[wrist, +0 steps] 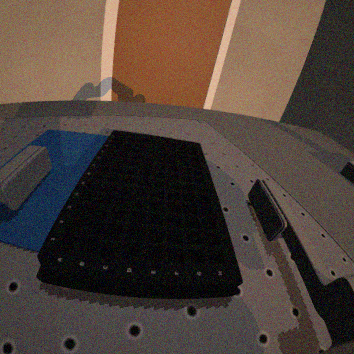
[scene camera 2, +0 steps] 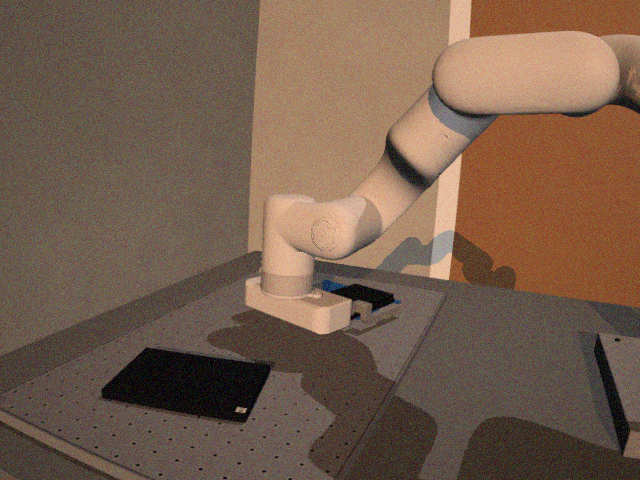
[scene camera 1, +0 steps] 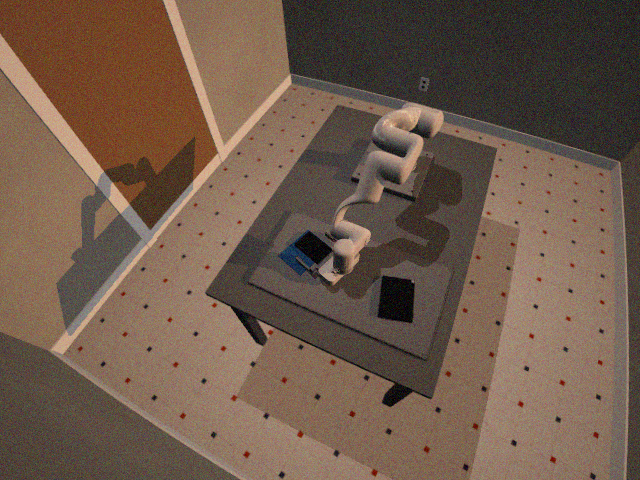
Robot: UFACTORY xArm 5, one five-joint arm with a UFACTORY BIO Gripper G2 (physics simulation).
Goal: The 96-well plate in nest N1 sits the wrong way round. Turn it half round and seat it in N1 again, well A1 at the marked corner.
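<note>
A black 96-well plate [scene camera 1: 312, 246] [scene camera 2: 367, 295] [wrist: 145, 210] lies flat beside and partly over a blue sheet [scene camera 1: 290, 257] [scene camera 2: 330, 284] [wrist: 70, 170]. In the wrist view, pale letters run along its near edge, with A at the left, and small marks run up its left edge. My gripper [scene camera 1: 317, 250] [wrist: 147, 200] is open, one finger on each side of the plate, with gaps between. A second black rectangular block [scene camera 1: 396, 299] [scene camera 2: 191, 382] has a white tag [scene camera 1: 412, 281] [scene camera 2: 240, 410] at one corner. I cannot tell which spot is nest N1 or whether the block holds a plate.
Both black things are on a raised, perforated grey board [scene camera 1: 330, 310] [scene camera 2: 206, 444] on the dark table [scene camera 1: 279, 315]. The block stands well away from the gripper. The arm's pale base plate [scene camera 1: 408, 188] [scene camera 2: 620, 372] is farther back on the table.
</note>
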